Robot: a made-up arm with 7 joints. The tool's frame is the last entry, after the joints. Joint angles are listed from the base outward.
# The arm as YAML. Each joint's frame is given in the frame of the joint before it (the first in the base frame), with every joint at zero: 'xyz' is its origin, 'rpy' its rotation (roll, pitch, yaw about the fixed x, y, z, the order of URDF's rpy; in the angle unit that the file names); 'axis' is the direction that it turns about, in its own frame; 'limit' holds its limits. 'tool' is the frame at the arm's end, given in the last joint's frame.
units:
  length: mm
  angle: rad
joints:
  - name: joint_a
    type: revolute
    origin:
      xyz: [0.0, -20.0, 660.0]
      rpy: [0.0, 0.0, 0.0]
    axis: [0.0, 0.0, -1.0]
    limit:
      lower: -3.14
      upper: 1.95
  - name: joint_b
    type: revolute
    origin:
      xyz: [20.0, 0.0, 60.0]
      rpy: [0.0, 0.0, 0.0]
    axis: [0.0, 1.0, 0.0]
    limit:
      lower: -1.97
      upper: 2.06
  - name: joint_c
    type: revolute
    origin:
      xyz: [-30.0, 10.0, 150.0]
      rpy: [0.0, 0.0, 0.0]
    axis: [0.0, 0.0, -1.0]
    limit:
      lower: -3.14
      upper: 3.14
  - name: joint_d
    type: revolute
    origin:
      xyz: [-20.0, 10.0, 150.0]
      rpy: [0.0, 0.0, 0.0]
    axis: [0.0, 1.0, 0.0]
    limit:
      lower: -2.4
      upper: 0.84
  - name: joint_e
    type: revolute
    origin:
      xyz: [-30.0, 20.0, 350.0]
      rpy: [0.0, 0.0, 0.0]
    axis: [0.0, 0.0, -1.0]
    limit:
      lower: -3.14
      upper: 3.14
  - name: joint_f
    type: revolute
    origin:
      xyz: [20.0, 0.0, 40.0]
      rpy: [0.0, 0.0, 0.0]
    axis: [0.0, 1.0, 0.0]
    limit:
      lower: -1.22
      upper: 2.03
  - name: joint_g
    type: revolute
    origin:
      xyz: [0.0, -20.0, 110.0]
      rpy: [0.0, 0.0, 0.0]
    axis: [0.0, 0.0, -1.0]
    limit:
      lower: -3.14
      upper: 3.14
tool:
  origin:
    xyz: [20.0, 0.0, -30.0]
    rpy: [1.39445, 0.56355, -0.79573]
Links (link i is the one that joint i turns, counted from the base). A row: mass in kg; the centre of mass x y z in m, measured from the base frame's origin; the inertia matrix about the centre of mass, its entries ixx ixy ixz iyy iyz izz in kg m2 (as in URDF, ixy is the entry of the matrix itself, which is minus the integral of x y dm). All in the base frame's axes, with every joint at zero. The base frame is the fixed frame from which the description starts. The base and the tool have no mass.
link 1: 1.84; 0.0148 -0.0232 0.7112; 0.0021 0 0.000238 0.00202 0 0.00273
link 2: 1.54; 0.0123 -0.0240 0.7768; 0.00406 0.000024 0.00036 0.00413 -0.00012 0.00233
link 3: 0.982; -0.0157 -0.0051 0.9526; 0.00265 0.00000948 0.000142 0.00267 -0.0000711 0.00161
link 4: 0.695; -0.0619 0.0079 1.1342; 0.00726 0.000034 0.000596 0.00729 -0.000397 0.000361
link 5: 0.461; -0.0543 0.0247 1.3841; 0.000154 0 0 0.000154 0 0.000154
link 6: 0.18; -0.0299 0.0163 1.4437; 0.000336 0 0 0.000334 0.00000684 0.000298
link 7: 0.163; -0.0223 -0.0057 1.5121; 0.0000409 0 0 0.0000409 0 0.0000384
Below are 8 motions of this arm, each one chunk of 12 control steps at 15 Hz.
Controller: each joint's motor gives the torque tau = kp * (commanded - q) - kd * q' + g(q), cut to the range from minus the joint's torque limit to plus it. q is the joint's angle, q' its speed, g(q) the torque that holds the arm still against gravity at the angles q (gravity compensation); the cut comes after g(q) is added. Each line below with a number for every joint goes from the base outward.
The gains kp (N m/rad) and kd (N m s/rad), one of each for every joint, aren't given. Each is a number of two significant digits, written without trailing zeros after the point. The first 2 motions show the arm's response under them.
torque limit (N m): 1.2 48 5.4 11 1.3 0.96 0.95
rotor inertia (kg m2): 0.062 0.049 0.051 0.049 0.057 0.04 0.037
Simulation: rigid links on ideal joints. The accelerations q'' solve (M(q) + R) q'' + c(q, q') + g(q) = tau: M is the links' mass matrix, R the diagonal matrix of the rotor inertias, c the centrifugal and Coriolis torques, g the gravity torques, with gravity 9.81 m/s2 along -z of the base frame. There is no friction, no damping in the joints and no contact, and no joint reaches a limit. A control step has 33 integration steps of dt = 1/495 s. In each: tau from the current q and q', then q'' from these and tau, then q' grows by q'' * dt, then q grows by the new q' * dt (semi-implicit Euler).
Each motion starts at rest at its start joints. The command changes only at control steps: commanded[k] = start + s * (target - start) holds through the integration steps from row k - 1 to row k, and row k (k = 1, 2, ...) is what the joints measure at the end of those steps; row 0 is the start. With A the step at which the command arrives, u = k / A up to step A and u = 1 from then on. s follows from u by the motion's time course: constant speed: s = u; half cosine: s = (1 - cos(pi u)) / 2; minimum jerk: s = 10 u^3 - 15 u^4 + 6 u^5; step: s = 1 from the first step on.
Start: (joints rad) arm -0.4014 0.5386 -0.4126 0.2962 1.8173 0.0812 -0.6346
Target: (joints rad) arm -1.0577 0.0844 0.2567 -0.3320 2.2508 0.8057 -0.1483
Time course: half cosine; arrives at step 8
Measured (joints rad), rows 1 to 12:
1: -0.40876 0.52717 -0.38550 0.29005 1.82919 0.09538 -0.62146
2: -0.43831 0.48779 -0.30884 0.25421 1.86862 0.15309 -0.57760
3: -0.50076 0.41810 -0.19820 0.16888 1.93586 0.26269 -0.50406
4: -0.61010 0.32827 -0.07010 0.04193 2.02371 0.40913 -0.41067
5: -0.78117 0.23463 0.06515 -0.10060 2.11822 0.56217 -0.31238
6: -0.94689 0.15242 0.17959 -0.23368 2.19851 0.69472 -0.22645
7: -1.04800 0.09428 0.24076 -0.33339 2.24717 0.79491 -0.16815
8: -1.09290 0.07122 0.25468 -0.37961 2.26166 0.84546 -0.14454
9: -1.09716 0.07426 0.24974 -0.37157 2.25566 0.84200 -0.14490
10: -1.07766 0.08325 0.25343 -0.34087 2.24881 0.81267 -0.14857
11: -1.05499 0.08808 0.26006 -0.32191 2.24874 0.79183 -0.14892
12: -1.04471 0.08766 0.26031 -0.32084 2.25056 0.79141 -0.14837
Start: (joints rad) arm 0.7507 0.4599 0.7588 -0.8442 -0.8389 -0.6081 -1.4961
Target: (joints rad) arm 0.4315 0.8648 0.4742 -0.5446 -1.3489 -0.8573 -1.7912
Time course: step
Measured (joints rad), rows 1 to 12:
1: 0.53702 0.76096 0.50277 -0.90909 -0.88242 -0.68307 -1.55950
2: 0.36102 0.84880 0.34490 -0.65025 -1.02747 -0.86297 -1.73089
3: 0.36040 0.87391 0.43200 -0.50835 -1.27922 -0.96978 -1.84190
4: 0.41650 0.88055 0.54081 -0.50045 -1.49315 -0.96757 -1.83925
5: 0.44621 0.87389 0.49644 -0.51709 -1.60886 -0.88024 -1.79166
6: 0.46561 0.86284 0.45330 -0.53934 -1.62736 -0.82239 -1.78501
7: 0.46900 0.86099 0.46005 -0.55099 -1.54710 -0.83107 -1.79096
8: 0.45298 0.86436 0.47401 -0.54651 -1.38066 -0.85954 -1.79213
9: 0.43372 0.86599 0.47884 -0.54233 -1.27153 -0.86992 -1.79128
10: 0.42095 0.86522 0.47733 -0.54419 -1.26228 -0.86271 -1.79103
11: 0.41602 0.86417 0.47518 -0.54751 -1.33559 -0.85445 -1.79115
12: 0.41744 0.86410 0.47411 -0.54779 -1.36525 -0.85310 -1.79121
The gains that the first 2 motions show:
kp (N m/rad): 26 450 71 70 41 13 26
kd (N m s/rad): 1.5 17 2 3.6 1.4 0.5 1.1
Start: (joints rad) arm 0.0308 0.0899 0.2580 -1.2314 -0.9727 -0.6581 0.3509
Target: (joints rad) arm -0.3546 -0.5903 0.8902 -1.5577 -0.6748 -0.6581 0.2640
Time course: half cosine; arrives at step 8
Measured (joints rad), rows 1 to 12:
1: 0.02059 0.06948 0.27948 -1.22901 -0.96394 -0.65746 0.34874
2: -0.01123 0.00421 0.34941 -1.24036 -0.93421 -0.65432 0.34090
3: -0.06055 -0.10368 0.45973 -1.28824 -0.88504 -0.64922 0.32703
4: -0.12045 -0.23603 0.58237 -1.36644 -0.82584 -0.64751 0.30983
5: -0.18829 -0.36924 0.69693 -1.45090 -0.76632 -0.65313 0.29257
6: -0.25805 -0.48217 0.79285 -1.51971 -0.71604 -0.66275 0.27789
7: -0.31714 -0.55891 0.86012 -1.56178 -0.68247 -0.66907 0.26772
8: -0.35159 -0.58924 0.88545 -1.57540 -0.67046 -0.66862 0.26346
9: -0.36603 -0.59135 0.88512 -1.56815 -0.67289 -0.66340 0.26350
10: -0.37356 -0.59040 0.88542 -1.55703 -0.67562 -0.65758 0.26416
11: -0.37560 -0.59001 0.88731 -1.55307 -0.67526 -0.65494 0.26419
12: -0.37142 -0.59017 0.88796 -1.55436 -0.67472 -0.65606 0.26408

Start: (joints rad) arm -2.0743 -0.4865 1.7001 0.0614 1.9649 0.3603 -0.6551
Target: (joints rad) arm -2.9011 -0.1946 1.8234 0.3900 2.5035 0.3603 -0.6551
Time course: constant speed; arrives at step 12
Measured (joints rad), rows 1 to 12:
1: -2.08632 -0.46770 1.70765 0.07279 1.99875 0.36573 -0.65494
2: -2.12228 -0.43944 1.72175 0.09668 2.05537 0.36716 -0.65476
3: -2.18805 -0.41447 1.73222 0.12498 2.10276 0.36308 -0.65474
4: -2.28391 -0.39173 1.74168 0.15605 2.14467 0.36045 -0.65489
5: -2.39004 -0.36848 1.75210 0.19210 2.18790 0.36015 -0.65516
6: -2.48539 -0.34412 1.76268 0.22761 2.23245 0.35916 -0.65540
7: -2.56309 -0.31910 1.77285 0.25720 2.27759 0.35743 -0.65543
8: -2.62446 -0.29414 1.78289 0.28174 2.32301 0.35685 -0.65531
9: -2.67921 -0.26959 1.79309 0.30429 2.36837 0.35828 -0.65516
10: -2.73819 -0.24533 1.80342 0.32823 2.41344 0.36051 -0.65508
11: -2.80474 -0.22120 1.81375 0.35525 2.45822 0.36152 -0.65508
12: -2.87621 -0.19702 1.82403 0.38429 2.50291 0.36070 -0.65514

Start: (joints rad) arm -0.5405 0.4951 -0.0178 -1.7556 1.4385 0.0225 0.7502
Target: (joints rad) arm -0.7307 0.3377 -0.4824 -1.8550 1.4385 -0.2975 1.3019
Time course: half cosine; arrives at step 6
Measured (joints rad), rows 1 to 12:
1: -0.53510 0.48652 -0.03727 -1.75633 1.43819 0.00961 0.77722
2: -0.52071 0.46043 -0.11030 -1.76495 1.43781 -0.03918 0.85365
3: -0.50795 0.42111 -0.23621 -1.78784 1.43804 -0.12369 0.98372
4: -0.52388 0.37972 -0.37119 -1.82081 1.43873 -0.21715 1.13673
5: -0.59820 0.34840 -0.46041 -1.85226 1.43915 -0.28905 1.26054
6: -0.71166 0.33625 -0.49769 -1.86796 1.43889 -0.31859 1.30949
7: -0.81289 0.33679 -0.50305 -1.86414 1.43823 -0.30780 1.30736
8: -0.89301 0.33819 -0.49318 -1.85431 1.43799 -0.28903 1.30089
9: -0.93932 0.33861 -0.49115 -1.84993 1.43800 -0.28403 1.30078
10: -0.95344 0.33847 -0.49404 -1.85098 1.43807 -0.28929 1.30161
11: -0.93910 0.33824 -0.49470 -1.85308 1.43813 -0.29430 1.30167
12: -0.89527 0.33813 -0.49385 -1.85379 1.43816 -0.29499 1.30158

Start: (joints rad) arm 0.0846 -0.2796 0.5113 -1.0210 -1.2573 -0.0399 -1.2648
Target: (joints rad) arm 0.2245 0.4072 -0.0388 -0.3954 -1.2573 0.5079 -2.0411
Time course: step
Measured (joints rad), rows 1 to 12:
1: 0.17804 0.02905 0.22025 -1.22205 -1.26495 0.00236 -1.32891
2: 0.33889 0.38174 -0.12844 -1.27874 -1.26228 0.13614 -1.51465
3: 0.35753 0.38645 -0.28138 -0.80819 -1.25815 0.34149 -1.82049
4: 0.26669 0.42569 -0.33366 -0.40336 -1.25090 0.52353 -2.13077
5: 0.22574 0.44115 -0.13269 -0.23216 -1.24194 0.58958 -2.33286
6: 0.21273 0.43306 0.08129 -0.27262 -1.24557 0.58509 -2.42028
7: 0.20194 0.41227 0.03401 -0.36329 -1.25598 0.53699 -2.39007
8: 0.19989 0.39689 -0.06935 -0.42257 -1.26324 0.49118 -2.24297
9: 0.21271 0.39667 -0.05871 -0.43458 -1.26258 0.47394 -2.04303
10: 0.21973 0.40425 -0.03262 -0.41154 -1.25844 0.49293 -1.94647
11: 0.22474 0.41005 -0.03335 -0.38878 -1.25554 0.51683 -1.96157
12: 0.22962 0.41050 -0.03828 -0.38362 -1.25545 0.52149 -2.03582

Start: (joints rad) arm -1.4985 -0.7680 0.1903 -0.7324 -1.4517 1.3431 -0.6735
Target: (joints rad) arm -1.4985 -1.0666 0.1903 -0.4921 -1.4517 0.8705 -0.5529
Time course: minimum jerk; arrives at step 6
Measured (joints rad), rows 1 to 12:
1: -1.49787 -0.77669 0.19136 -0.72396 -1.45125 1.33522 -0.67030
2: -1.49437 -0.82159 0.19494 -0.68353 -1.44956 1.28595 -0.65306
3: -1.48803 -0.90362 0.19550 -0.62009 -1.44881 1.17430 -0.61967
4: -1.48316 -0.99318 0.19115 -0.56129 -1.45088 1.00619 -0.58275
5: -1.48430 -1.05384 0.18524 -0.52837 -1.45425 0.85668 -0.55813
6: -1.49235 -1.07136 0.18299 -0.51870 -1.45571 0.79285 -0.55147
7: -1.50321 -1.06954 0.18668 -0.50565 -1.45361 0.81855 -0.55257
8: -1.51181 -1.06578 0.19027 -0.49127 -1.45076 0.87347 -0.55306
9: -1.51584 -1.06470 0.19069 -0.48544 -1.44998 0.89543 -0.55274
10: -1.51565 -1.06565 0.18947 -0.48753 -1.45090 0.88384 -0.55272
11: -1.51250 -1.06679 0.18867 -0.49157 -1.45185 0.86687 -0.55290
12: -1.50763 -1.06716 0.18899 -0.49354 -1.45209 0.86191 -0.55298

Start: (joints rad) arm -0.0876 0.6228 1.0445 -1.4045 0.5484 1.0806 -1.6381
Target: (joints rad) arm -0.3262 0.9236 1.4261 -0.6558 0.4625 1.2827 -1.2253
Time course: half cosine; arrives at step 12
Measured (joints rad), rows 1 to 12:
1: -0.09395 0.62682 1.04849 -1.39738 0.54783 1.08212 -1.63297
2: -0.11361 0.63975 1.06407 -1.37051 0.54488 1.08885 -1.61526
3: -0.14263 0.66201 1.09369 -1.31885 0.53839 1.10330 -1.58397
4: -0.17293 0.69218 1.13435 -1.24557 0.52908 1.12456 -1.54208
5: -0.19975 0.72821 1.18287 -1.15652 0.51802 1.14997 -1.49281
6: -0.22178 0.76767 1.23610 -1.05849 0.50601 1.17706 -1.43944
7: -0.23926 0.80779 1.28987 -0.95862 0.49384 1.20411 -1.38552
8: -0.25296 0.84560 1.33938 -0.86388 0.48250 1.22977 -1.33475
9: -0.26366 0.87826 1.38056 -0.78070 0.47290 1.25253 -1.29057
10: -0.27188 0.90345 1.41086 -0.71468 0.46572 1.27067 -1.25600
11: -0.27765 0.91955 1.42892 -0.67028 0.46131 1.28260 -1.23341
12: -0.28071 0.92563 1.43401 -0.65041 0.45986 1.28727 -1.22435

